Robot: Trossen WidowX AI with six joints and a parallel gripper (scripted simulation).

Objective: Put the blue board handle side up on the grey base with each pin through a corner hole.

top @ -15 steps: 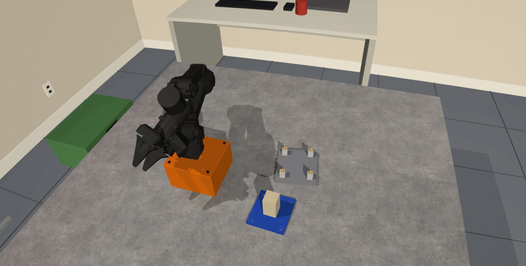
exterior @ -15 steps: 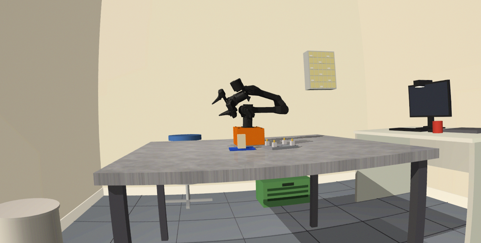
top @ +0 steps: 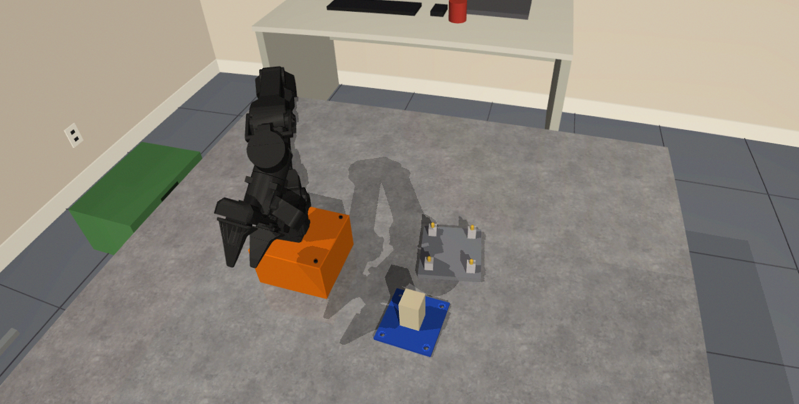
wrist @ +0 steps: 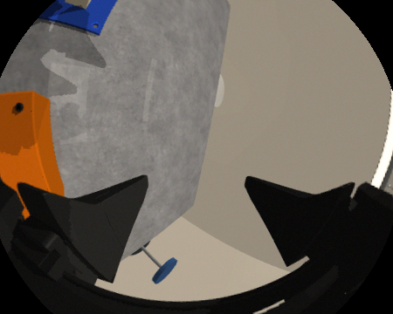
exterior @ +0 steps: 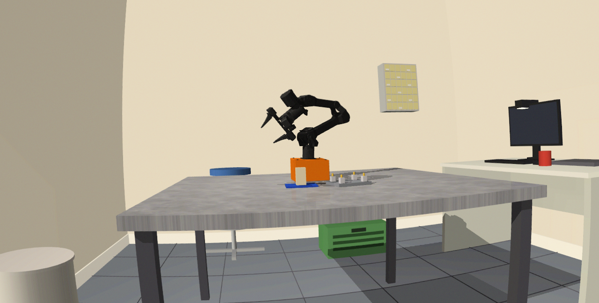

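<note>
Now: gripper tip 260 mm short of the blue board, 90 mm to the right of it and 190 mm above it. From my gripper tip the other things lie so: grey base 320 mm ahead, 270 mm to the left, 210 mm below.
</note>
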